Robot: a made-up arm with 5 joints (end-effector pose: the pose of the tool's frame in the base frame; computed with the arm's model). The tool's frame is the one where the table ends. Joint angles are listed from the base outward.
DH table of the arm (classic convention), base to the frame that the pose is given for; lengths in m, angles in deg. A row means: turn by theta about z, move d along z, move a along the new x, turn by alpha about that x. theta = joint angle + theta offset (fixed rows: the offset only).
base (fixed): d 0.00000; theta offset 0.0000; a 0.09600; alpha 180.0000
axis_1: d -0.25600; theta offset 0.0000; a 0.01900; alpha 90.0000
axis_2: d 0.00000; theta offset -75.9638; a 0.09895; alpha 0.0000
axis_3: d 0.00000; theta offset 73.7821; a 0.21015; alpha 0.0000
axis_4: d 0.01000; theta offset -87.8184; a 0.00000; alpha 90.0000
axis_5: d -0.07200; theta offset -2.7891; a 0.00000; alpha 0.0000
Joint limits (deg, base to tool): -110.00..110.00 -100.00..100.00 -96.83..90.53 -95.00..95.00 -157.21..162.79
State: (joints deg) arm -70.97 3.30 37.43 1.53 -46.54
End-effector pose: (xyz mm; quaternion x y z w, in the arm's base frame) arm 173.3 254.8 171.1 0.3510 -0.2014 0.1717 0.8982
Working (the frame after each row of the table, in the pose's form):
after base (fixed): 96.0 0.0 0.0 1.0000 0.0000 0.0000 0.0000
after axis_1: 102.2 18.0 256.0 -0.5758 -0.4105 0.4105 0.5758
after axis_2: 111.8 45.8 350.5 -0.2207 -0.6718 -0.0105 0.7070
after axis_3: 165.4 201.2 219.5 -0.6790 -0.1974 0.5775 0.4080
after axis_4: 155.9 204.5 219.5 0.2349 -0.3295 0.5308 0.7446

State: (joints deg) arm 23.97 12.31 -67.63 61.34 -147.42
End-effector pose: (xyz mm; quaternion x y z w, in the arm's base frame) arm 326.1 -91.4 514.4 0.5967 -0.3025 -0.7423 0.0377
Working (the frame after each row of the table, in the pose's form):
after base (fixed): 96.0 0.0 0.0 1.0000 0.0000 0.0000 0.0000
after axis_1: 113.4 -7.7 256.0 -0.6917 0.1468 -0.1468 0.6917
after axis_2: 153.5 -25.6 344.7 -0.6651 -0.2400 -0.4895 0.5103
after axis_3: 256.7 -71.4 521.9 -0.6770 -0.2040 -0.4614 0.5358
after axis_4: 260.7 -62.3 521.9 -0.1389 -0.6544 -0.1543 0.7271

